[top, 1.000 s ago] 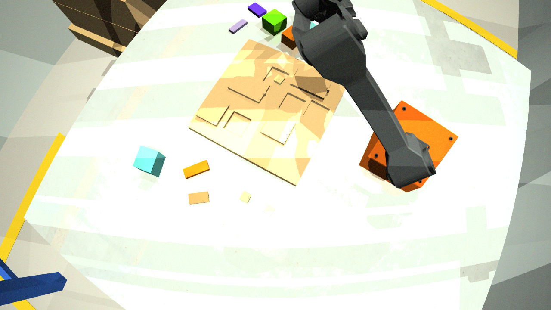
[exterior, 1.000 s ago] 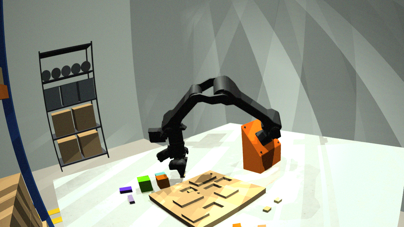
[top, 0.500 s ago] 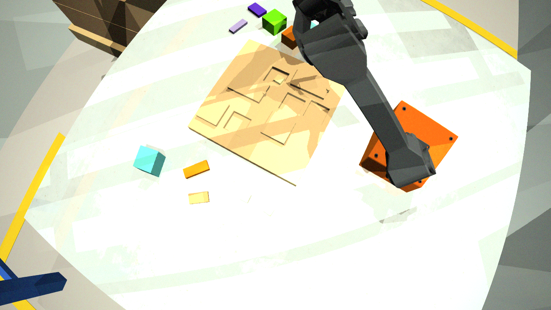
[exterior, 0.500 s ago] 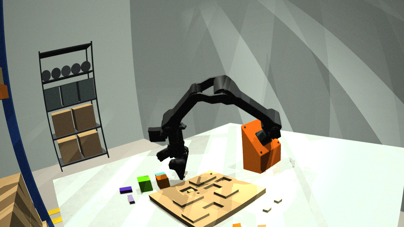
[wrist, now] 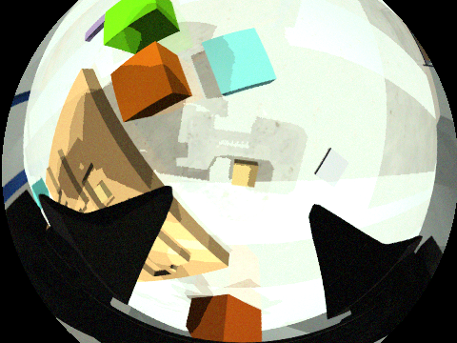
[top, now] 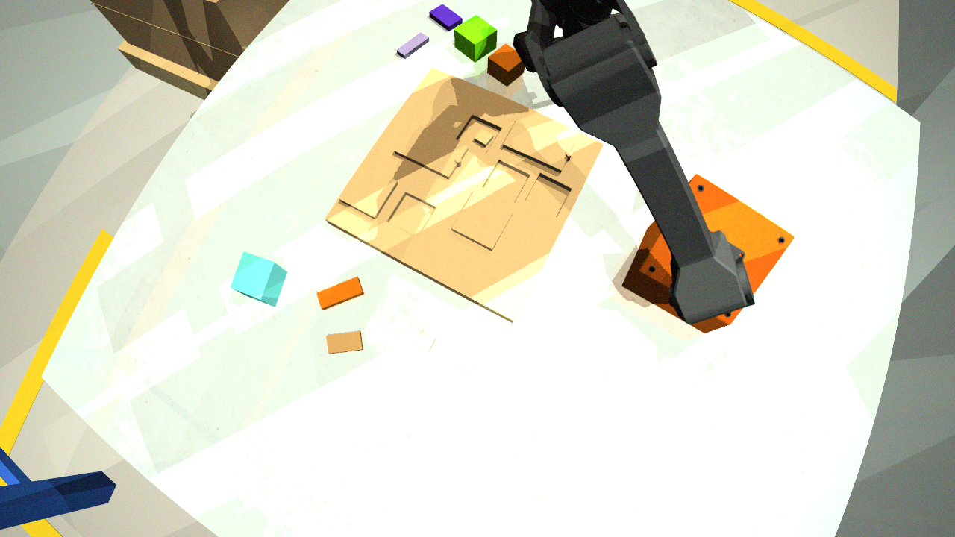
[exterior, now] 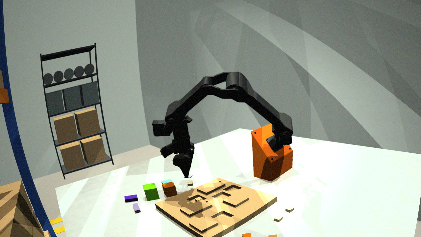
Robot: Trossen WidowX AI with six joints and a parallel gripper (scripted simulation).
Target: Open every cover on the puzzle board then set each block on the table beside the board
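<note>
The orange cube lies 100 mm ahead of my gripper tip, 30 mm below it and 20 mm to the left of it. The rest, counted from my gripper tip: green cube (170 mm ahead, 30 mm below, 10 mm to the right); then grey tile (80 mm to the right, 50 mm below, 50 mm behind); then pale cyan block (80 mm ahead, 50 mm to the right, 40 mm below).
</note>
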